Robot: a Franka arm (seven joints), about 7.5 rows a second.
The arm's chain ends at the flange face. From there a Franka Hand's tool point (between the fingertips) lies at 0.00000 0.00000 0.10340 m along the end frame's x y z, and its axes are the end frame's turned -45 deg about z.
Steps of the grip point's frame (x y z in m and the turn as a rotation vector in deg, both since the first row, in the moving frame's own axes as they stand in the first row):
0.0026 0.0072 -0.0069 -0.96 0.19 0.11
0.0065 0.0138 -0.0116 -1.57 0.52 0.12
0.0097 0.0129 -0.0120 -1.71 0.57 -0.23
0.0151 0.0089 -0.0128 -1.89 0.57 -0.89
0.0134 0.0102 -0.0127 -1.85 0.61 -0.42
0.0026 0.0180 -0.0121 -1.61 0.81 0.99
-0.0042 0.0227 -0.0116 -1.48 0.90 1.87
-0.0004 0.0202 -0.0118 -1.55 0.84 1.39
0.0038 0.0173 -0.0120 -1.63 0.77 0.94
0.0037 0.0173 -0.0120 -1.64 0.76 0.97
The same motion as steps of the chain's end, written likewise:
0.0055 0.0023 -0.0069 -0.54 0.81 0.11
0.0117 0.0038 -0.0116 -0.74 1.48 0.12
0.0131 0.0008 -0.0119 -0.81 1.61 -0.23
0.0138 -0.0060 -0.0127 -0.93 1.74 -0.89
0.0135 -0.0038 -0.0126 -0.88 1.74 -0.42
0.0115 0.0098 -0.0120 -0.57 1.71 0.99
0.0101 0.0182 -0.0116 -0.41 1.68 1.87
0.0110 0.0136 -0.0118 -0.50 1.69 1.39
0.0119 0.0084 -0.0119 -0.61 1.70 0.94
0.0118 0.0085 -0.0119 -0.62 1.70 0.97

